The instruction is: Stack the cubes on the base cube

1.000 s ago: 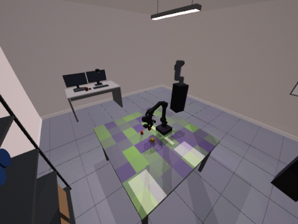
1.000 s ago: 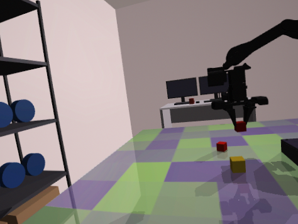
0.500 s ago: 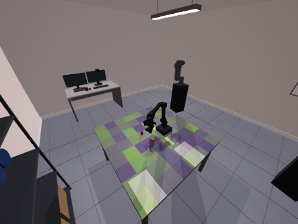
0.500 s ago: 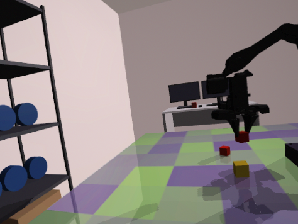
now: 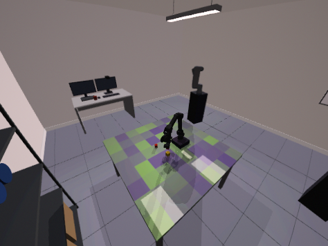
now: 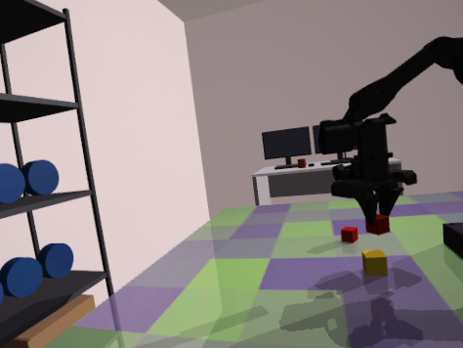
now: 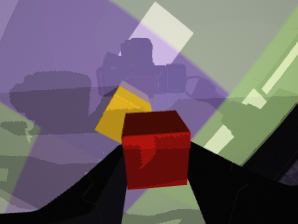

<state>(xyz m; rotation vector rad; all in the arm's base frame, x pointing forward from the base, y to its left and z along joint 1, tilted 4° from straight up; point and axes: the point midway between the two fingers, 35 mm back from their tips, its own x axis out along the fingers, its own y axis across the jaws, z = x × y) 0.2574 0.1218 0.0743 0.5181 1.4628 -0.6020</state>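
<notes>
The yellow cube lies 8 cm below my gripper tip, 2 cm to the left of it and 1 cm ahead of it. The rest, counted from my gripper tip: red cube (right at my gripper tip).
</notes>
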